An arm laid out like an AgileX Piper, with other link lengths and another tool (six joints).
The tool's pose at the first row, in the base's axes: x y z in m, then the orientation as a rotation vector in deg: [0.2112, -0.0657, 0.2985, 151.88, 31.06, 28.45]
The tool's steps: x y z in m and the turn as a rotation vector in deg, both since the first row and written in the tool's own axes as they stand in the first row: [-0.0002, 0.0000, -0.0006, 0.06, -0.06, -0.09]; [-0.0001, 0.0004, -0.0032, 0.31, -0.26, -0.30]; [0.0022, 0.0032, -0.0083, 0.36, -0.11, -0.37]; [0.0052, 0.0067, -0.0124, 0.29, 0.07, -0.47]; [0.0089, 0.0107, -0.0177, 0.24, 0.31, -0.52]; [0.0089, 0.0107, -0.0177, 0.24, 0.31, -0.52]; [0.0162, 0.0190, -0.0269, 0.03, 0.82, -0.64]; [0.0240, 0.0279, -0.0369, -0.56, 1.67, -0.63]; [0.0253, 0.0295, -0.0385, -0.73, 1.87, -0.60]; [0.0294, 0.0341, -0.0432, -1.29, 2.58, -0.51]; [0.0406, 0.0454, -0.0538, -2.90, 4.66, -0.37]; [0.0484, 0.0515, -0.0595, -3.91, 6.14, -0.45]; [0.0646, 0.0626, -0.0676, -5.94, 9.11, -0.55]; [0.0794, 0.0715, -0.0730, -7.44, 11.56, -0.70]
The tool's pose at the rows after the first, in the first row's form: [0.2108, -0.0656, 0.2990, 151.91, 31.18, 28.33]; [0.2099, -0.0651, 0.3014, 152.08, 31.49, 27.96]; [0.2106, -0.0650, 0.3076, 152.09, 31.65, 28.14]; [0.2126, -0.0654, 0.3135, 151.96, 31.80, 28.36]; [0.2148, -0.0656, 0.3207, 151.86, 31.92, 28.68]; [0.2148, -0.0656, 0.3207, 151.86, 31.92, 28.68]; [0.2198, -0.0668, 0.3342, 151.56, 32.15, 29.36]; [0.2251, -0.0680, 0.3487, 150.90, 32.16, 30.59]; [0.2260, -0.0683, 0.3511, 150.72, 32.11, 30.90]; [0.2290, -0.0690, 0.3582, 150.13, 31.99, 31.95]; [0.2376, -0.0706, 0.3752, 148.35, 31.78, 34.97]; [0.2438, -0.0707, 0.3848, 147.11, 31.91, 37.02]; [0.2578, -0.0707, 0.4008, 144.57, 32.07, 41.10]; [0.2710, -0.0702, 0.4132, 142.54, 32.34, 44.36]
